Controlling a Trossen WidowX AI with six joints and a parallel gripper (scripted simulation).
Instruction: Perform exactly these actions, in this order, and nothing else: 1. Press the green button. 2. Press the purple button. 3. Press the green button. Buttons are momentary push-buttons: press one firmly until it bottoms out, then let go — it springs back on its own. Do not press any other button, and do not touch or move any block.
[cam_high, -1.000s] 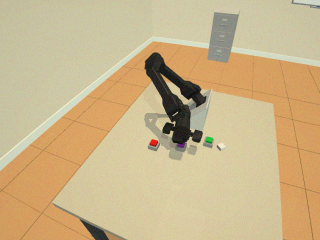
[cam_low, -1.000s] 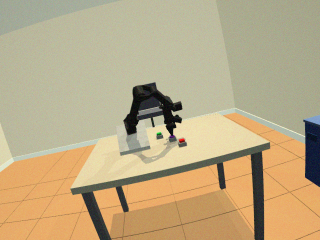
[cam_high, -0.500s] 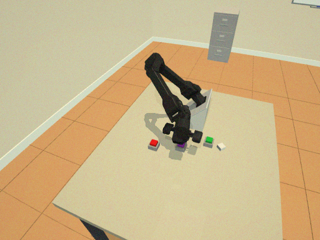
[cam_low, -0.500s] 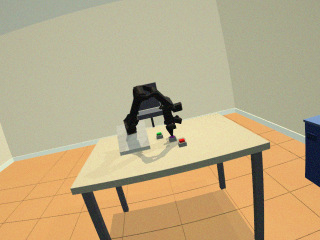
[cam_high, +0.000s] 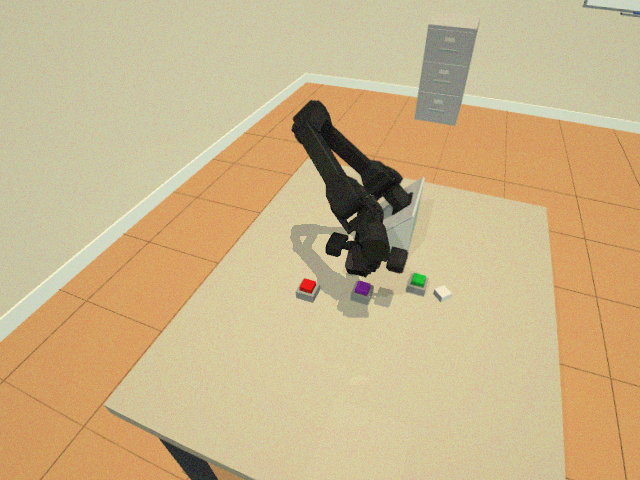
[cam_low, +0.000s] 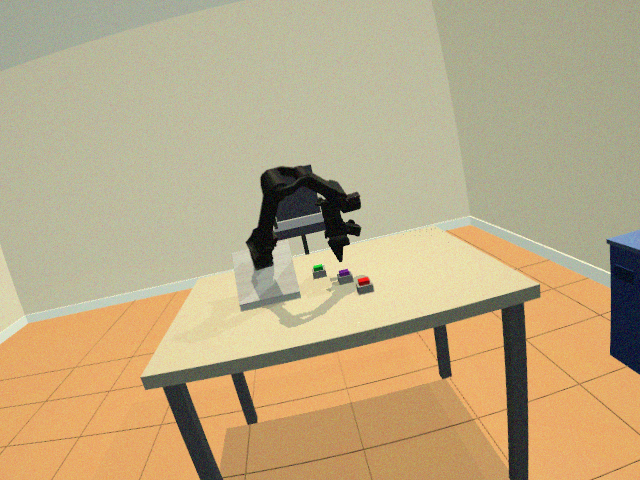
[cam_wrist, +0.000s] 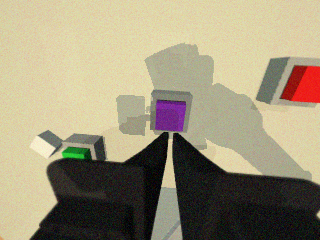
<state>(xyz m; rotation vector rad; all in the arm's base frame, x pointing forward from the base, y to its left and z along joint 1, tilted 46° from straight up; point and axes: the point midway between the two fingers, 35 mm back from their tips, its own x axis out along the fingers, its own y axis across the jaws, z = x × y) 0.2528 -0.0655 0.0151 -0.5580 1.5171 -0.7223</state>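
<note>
The purple button is 40 mm below my gripper tip. Also, from my gripper tip: red button (40 mm ahead, 140 mm to the right, 40 mm below); green button (60 mm behind, 140 mm to the left, 40 mm below); small white block (50 mm behind, 200 mm to the left, 60 mm below).
</note>
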